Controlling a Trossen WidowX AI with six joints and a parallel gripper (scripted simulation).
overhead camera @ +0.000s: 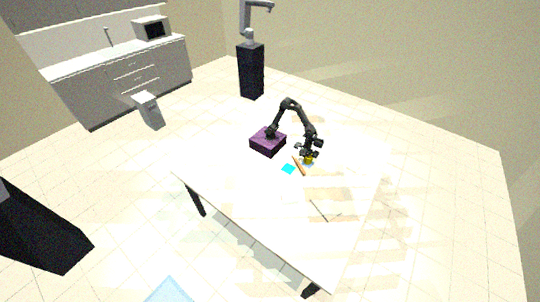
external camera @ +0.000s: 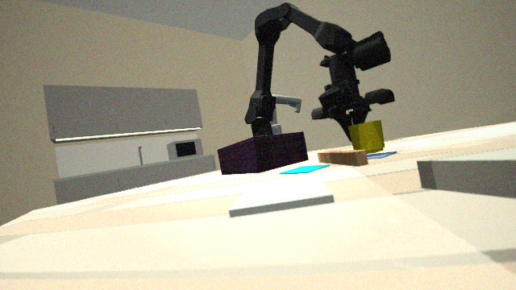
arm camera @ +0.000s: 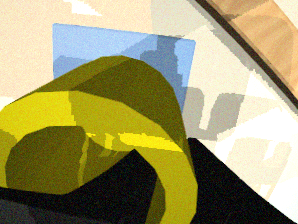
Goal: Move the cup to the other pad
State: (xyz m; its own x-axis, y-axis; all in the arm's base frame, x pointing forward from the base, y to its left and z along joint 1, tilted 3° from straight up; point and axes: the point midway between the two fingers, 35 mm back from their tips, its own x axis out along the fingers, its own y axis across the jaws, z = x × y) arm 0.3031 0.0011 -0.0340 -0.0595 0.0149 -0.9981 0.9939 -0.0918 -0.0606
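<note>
Right now the blue marble is 20 mm below my gripper tip, 20 mm ahead of it and 10 mm to the right of it. Round my gripper tip: green marble (30 mm ahead, 20 mm below); red marble (20 mm below, 20 mm ahead, 10 mm to the left); yellow cup (20 mm ahead).
</note>
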